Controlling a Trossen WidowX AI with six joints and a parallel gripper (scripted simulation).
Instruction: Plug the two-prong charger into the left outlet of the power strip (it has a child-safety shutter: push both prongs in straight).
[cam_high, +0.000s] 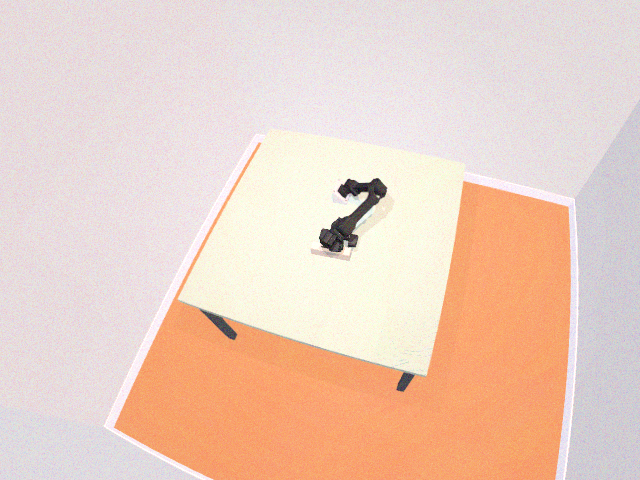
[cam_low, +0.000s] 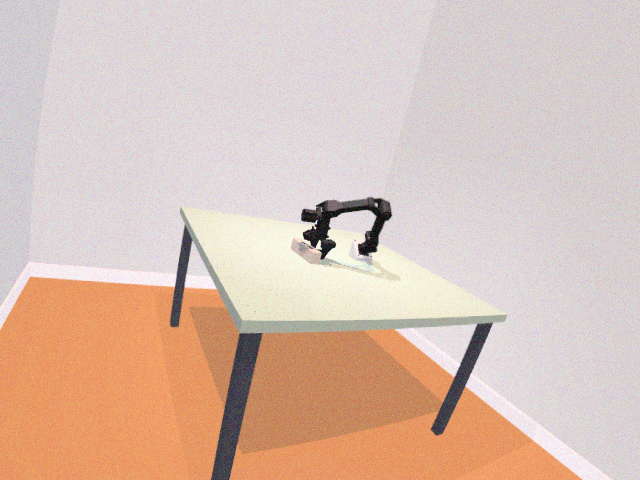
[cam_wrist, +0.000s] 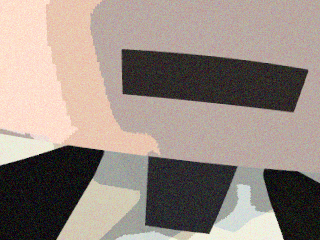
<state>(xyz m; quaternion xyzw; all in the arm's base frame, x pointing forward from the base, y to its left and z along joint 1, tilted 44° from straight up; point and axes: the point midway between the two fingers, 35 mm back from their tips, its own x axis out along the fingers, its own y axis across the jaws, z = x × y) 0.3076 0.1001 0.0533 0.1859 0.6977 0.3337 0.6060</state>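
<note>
The black two-prong charger is 20 mm ahead of my gripper tip and 10 mm above it.
</note>
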